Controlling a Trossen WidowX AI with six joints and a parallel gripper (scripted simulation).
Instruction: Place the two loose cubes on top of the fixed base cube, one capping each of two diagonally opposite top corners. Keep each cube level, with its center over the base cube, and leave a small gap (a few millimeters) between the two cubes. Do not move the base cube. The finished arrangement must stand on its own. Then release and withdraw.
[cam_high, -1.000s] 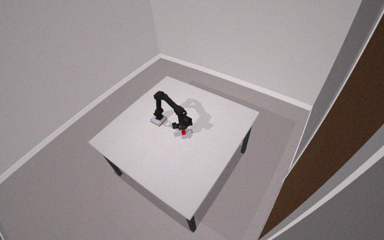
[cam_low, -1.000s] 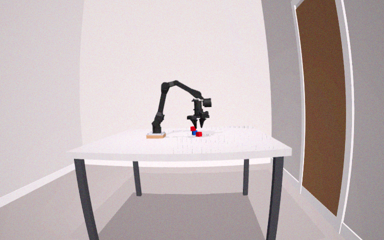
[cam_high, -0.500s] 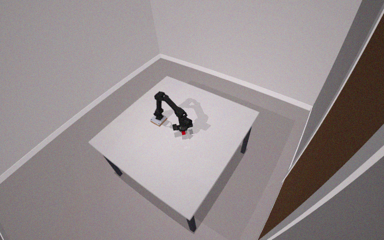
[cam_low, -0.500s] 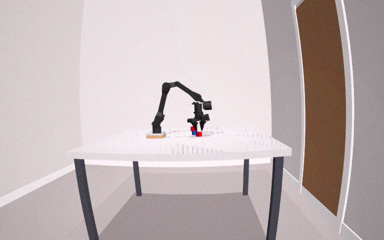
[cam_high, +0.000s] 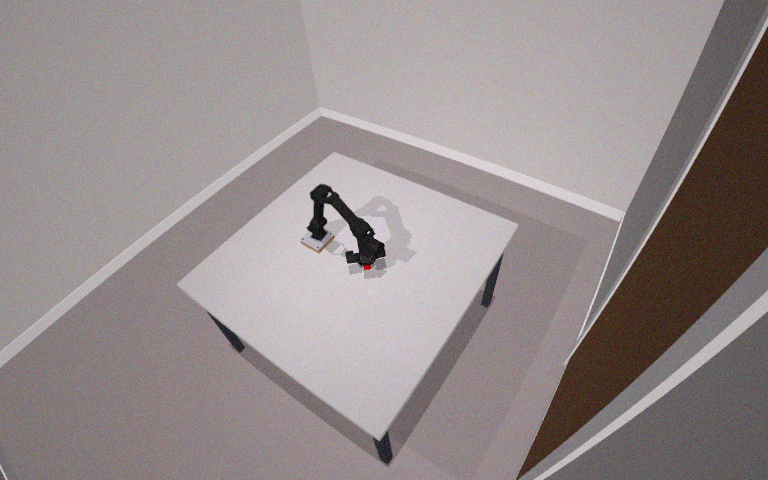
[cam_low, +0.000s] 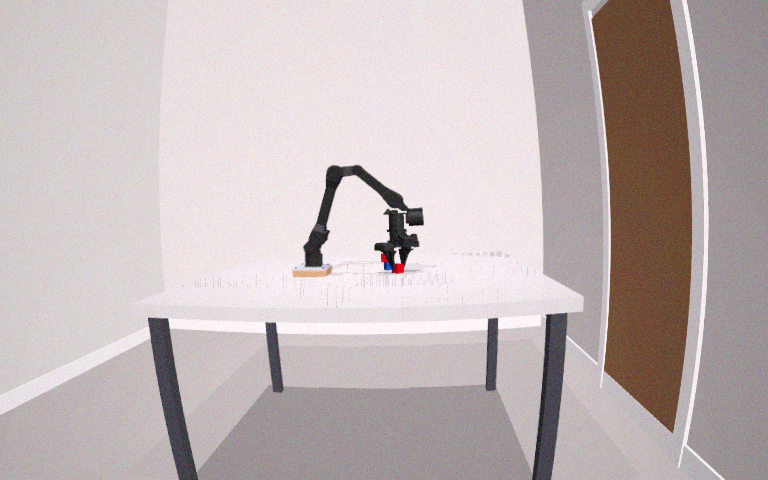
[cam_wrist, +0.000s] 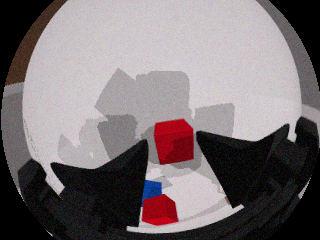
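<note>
My gripper tip is now 2 cm past the blue cube and 11 cm to the right of it.
</note>
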